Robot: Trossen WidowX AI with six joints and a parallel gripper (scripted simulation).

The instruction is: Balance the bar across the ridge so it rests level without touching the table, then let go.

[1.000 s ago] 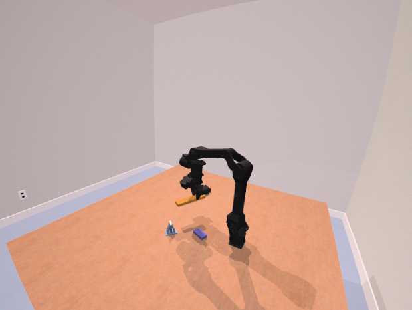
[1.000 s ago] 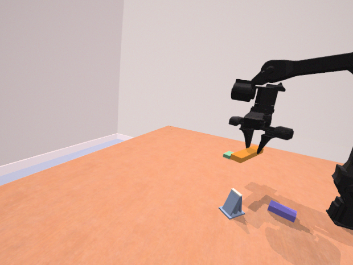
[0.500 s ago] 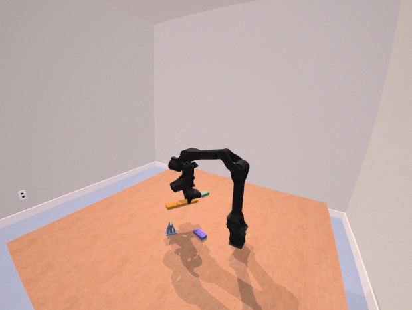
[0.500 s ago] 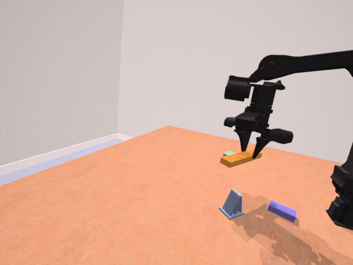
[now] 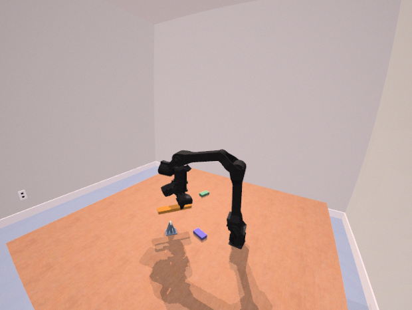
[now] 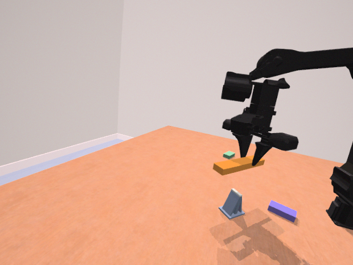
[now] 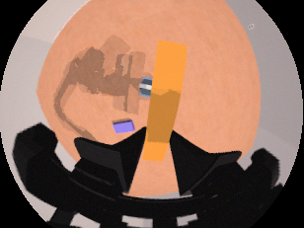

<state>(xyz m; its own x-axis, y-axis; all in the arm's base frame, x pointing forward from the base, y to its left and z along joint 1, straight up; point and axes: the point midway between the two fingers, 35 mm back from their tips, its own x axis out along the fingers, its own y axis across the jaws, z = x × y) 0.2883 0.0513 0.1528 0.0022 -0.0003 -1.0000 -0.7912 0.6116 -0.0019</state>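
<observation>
Right now my gripper tip is 120 mm past the purple block and 110 mm above it. Also, from my gripper tip: orange bar: 20 mm ahead, 20 mm to the left; green block: 60 mm ahead, 340 mm to the right, 110 mm below.
</observation>
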